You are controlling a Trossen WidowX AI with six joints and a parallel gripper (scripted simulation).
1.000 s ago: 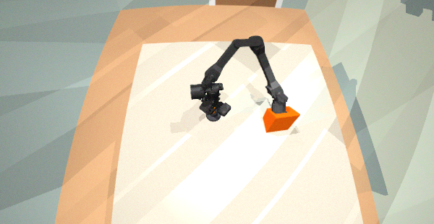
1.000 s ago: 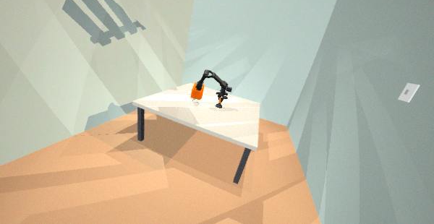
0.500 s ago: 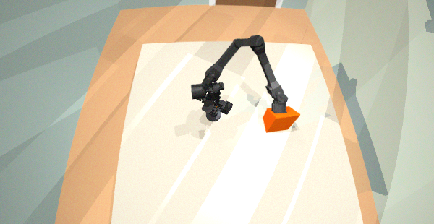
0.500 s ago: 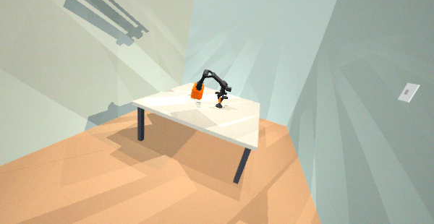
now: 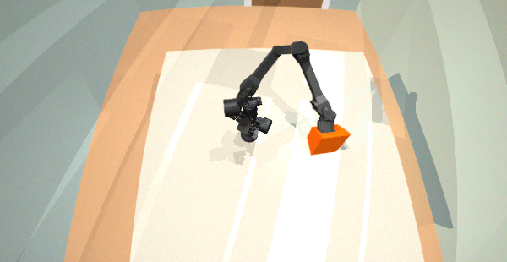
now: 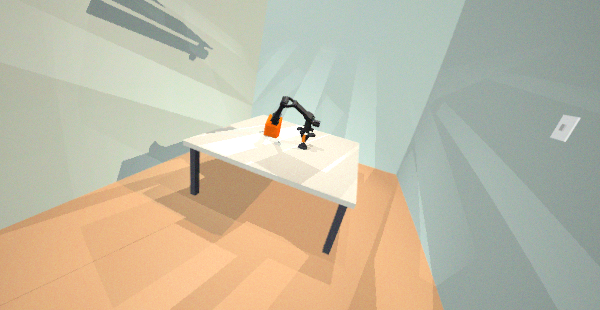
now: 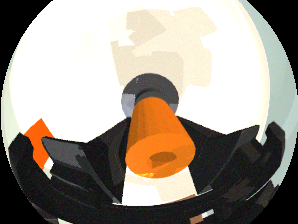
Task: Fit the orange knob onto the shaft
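My gripper tip is now 20 mm below the orange knob. From my gripper tip the other things lie so: dark pedestal (40 mm below).
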